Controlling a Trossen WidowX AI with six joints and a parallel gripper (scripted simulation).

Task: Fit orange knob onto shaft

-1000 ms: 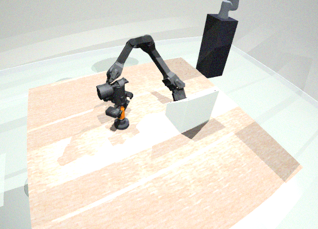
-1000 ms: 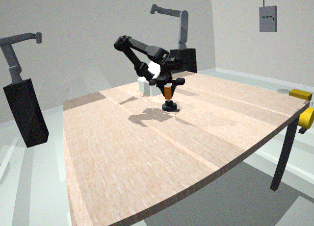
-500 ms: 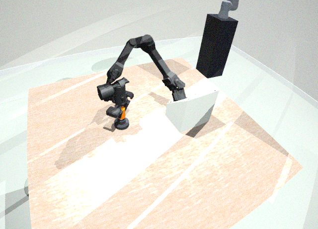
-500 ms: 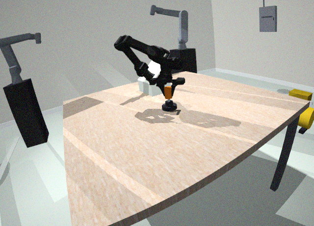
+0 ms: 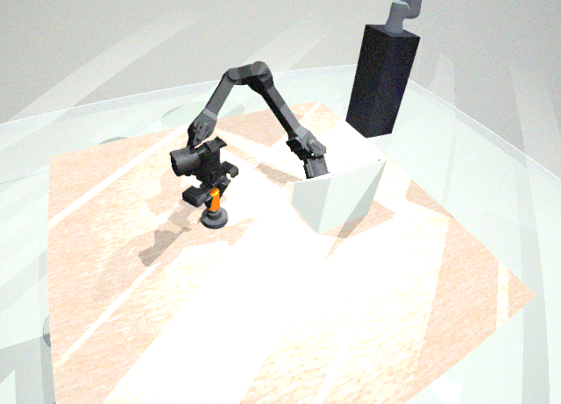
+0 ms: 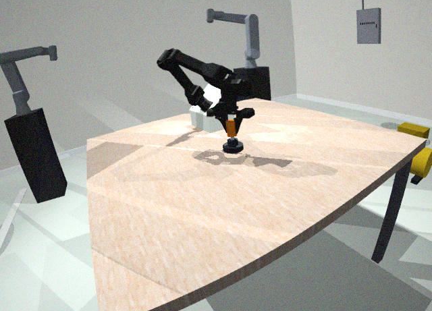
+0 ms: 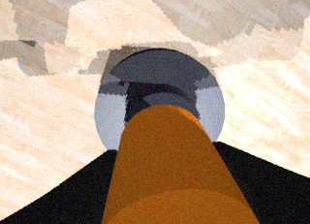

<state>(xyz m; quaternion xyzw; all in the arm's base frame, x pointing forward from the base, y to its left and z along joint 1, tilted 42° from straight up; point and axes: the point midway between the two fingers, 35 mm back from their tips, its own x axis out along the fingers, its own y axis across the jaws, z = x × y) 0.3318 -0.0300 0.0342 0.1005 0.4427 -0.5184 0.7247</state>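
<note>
Right now the round pedestal is 4 cm below my gripper tip. The rest, counted from my gripper tip: orange knob 3 cm above.
</note>
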